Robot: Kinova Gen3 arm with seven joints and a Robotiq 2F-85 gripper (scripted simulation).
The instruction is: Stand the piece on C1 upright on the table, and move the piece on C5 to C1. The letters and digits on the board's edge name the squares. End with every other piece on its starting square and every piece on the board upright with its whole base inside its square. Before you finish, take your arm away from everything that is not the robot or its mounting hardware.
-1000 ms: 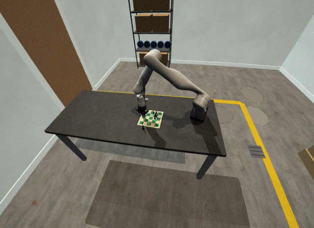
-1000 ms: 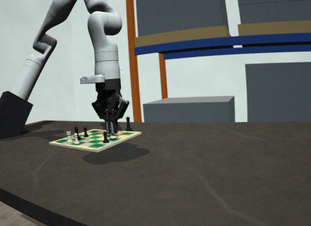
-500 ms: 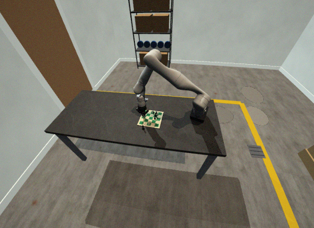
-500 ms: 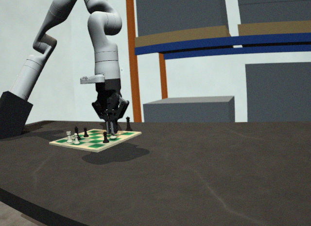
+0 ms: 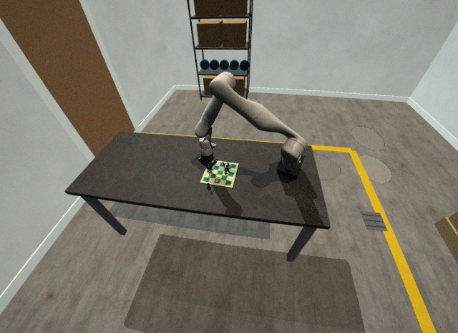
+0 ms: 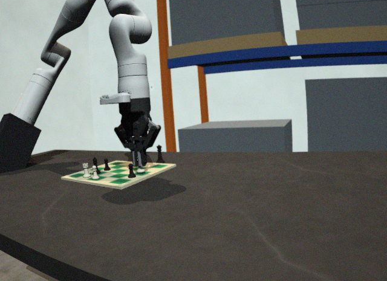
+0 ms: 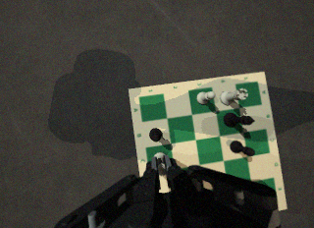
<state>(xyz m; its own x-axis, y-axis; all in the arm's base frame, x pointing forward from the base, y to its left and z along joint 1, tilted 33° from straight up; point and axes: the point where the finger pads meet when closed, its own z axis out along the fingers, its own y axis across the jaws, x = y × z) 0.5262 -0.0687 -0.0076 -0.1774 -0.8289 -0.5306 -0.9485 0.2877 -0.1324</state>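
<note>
The white bishop is 10 mm below my hand. Round my hand: green-and-cream chessboard: 70 mm behind, 10 mm to the left, 40 mm below; then white rook: 130 mm behind, 50 mm to the right, 20 mm below; then tall black piece: 10 mm behind, 140 mm to the left, 20 mm below.
</note>
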